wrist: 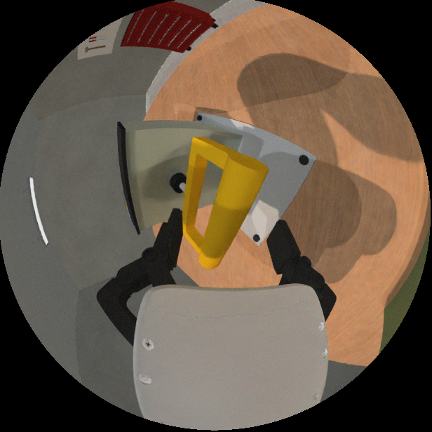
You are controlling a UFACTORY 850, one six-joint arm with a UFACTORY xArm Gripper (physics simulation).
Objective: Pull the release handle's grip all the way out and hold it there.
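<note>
The release handle's yellow grip (232, 205) is a thick bar with a rectangular loop, near the middle of the wrist view, slanting from upper right to lower left. A thin rod (183, 187) with a black collar shows behind the loop, against a grey-green housing (155, 155) with a black edge. A grey base plate (287, 175) with dark bolts lies at the right of the housing. My gripper (229, 226) is open and empty. Its black fingers stand apart on the left and right of the grip's lower part. The depth between fingertips and grip is hard to tell.
A round wooden table (300, 115) lies under the housing and plate, with dark shadows across it. A red slatted object (167, 27) and a white sheet with tool pictures (100, 42) are at the upper left. Grey floor (75, 150) lies at the left.
</note>
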